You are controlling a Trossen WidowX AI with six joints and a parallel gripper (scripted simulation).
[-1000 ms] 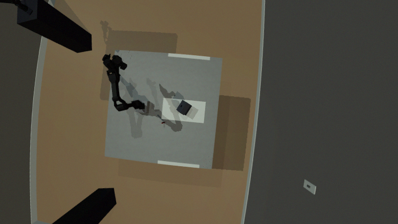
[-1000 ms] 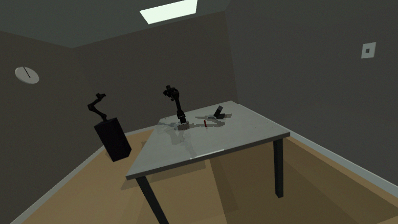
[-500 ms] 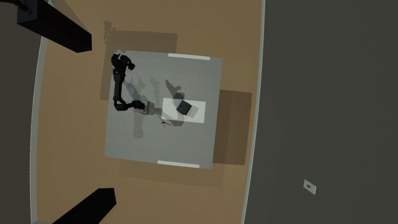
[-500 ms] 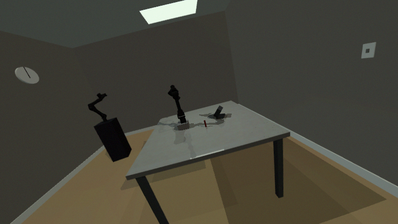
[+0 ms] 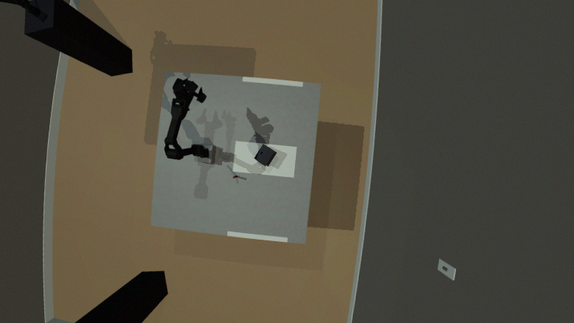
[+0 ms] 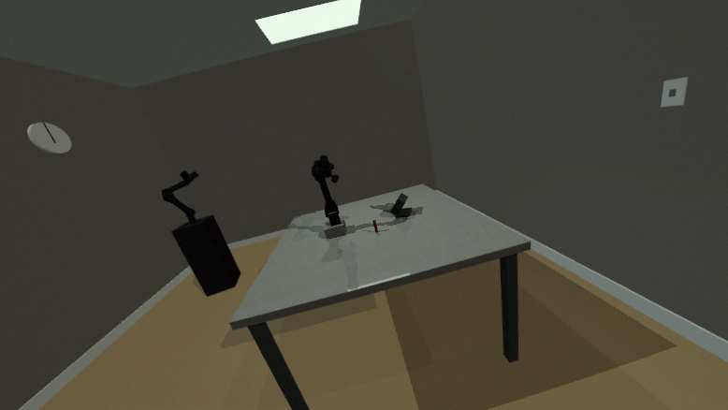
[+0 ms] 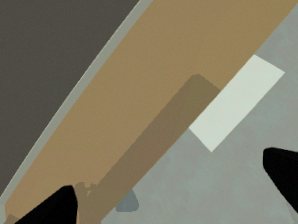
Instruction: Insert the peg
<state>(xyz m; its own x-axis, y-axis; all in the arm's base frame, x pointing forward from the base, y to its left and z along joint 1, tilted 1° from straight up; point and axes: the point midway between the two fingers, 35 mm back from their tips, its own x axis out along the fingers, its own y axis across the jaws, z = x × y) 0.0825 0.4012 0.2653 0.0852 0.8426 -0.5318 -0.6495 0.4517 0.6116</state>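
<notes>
Right now the peg is 640 mm to the right of my gripper tip, 250 mm below it and 130 mm ahead of it. Also, from my gripper tip: sloped panel: 490 mm to the right, 380 mm ahead, 240 mm below.
</notes>
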